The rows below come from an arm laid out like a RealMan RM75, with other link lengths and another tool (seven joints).
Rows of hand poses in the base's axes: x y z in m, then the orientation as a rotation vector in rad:
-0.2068, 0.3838, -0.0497, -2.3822, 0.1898, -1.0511
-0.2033, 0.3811, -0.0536, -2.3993, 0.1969, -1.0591
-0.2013, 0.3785, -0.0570, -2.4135, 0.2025, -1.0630
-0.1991, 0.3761, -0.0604, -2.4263, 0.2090, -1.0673
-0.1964, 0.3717, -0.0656, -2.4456, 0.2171, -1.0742
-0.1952, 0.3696, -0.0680, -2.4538, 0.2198, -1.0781
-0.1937, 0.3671, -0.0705, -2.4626, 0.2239, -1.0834
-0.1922, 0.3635, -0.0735, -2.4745, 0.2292, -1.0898
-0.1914, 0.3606, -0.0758, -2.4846, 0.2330, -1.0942
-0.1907, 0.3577, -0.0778, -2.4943, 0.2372, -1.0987
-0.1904, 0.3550, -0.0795, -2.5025, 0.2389, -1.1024
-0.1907, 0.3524, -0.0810, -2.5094, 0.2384, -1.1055
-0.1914, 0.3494, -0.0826, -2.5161, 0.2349, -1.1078
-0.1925, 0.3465, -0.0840, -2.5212, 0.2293, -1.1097
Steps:
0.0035, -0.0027, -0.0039, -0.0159, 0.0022, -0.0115
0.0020, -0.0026, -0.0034, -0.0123, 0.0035, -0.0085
0.0022, -0.0024, -0.0034, -0.0111, 0.0029, -0.0089
0.0027, -0.0044, -0.0052, -0.0173, 0.0038, -0.0123
0.0012, -0.0021, -0.0024, -0.0079, 0.0009, -0.0050
0.0015, -0.0025, -0.0025, -0.0086, 0.0005, -0.0065
0.0015, -0.0036, -0.0030, -0.0114, 0.0011, -0.0084
0.0008, -0.0029, -0.0023, -0.0095, 0.0014, -0.0064
0.0007, -0.0029, -0.0020, -0.0091, 0.0013, -0.0065
0.0003, -0.0027, -0.0017, -0.0080, 0.0009, -0.0043
-0.0003, -0.0026, -0.0015, -0.0072, 0.0005, -0.0023
-0.0007, -0.0030, -0.0016, -0.0073, 0.0004, 0.0000
-0.0011, -0.0029, -0.0014, -0.0063, -0.0002, 0.0019

